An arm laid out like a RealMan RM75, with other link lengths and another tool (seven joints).
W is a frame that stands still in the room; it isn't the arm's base.
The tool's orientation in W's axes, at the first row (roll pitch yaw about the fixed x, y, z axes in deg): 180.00, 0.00, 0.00
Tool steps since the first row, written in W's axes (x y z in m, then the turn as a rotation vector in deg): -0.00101, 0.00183, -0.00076, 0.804, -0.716, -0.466; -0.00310, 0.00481, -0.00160, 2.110, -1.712, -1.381; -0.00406, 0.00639, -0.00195, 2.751, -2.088, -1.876; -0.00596, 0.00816, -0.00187, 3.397, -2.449, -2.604
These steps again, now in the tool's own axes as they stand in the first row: -0.00101, -0.00183, 0.00076, 0.804, 0.716, 0.466; -0.00310, -0.00481, 0.00160, 2.110, 1.712, 1.381; -0.00406, -0.00639, 0.00195, 2.751, 2.088, 1.876; -0.00596, -0.00816, 0.00187, 3.397, 2.449, 2.604
